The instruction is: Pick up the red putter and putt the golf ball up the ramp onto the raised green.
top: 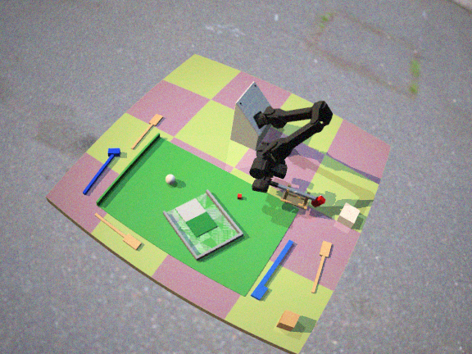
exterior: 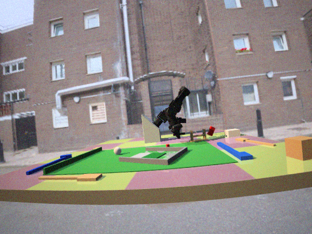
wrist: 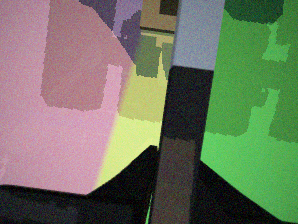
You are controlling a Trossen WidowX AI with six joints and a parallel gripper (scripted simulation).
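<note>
My gripper tip is now 100 mm short of the red marker, 70 mm to the left of it and 20 mm above it. Also, from my gripper tip: cream box 110 mm behind, 370 mm to the left, 10 mm below; white golf ball 230 mm ahead, 340 mm to the right, 10 mm below; wooden stand 40 mm behind, 130 mm to the left.
</note>
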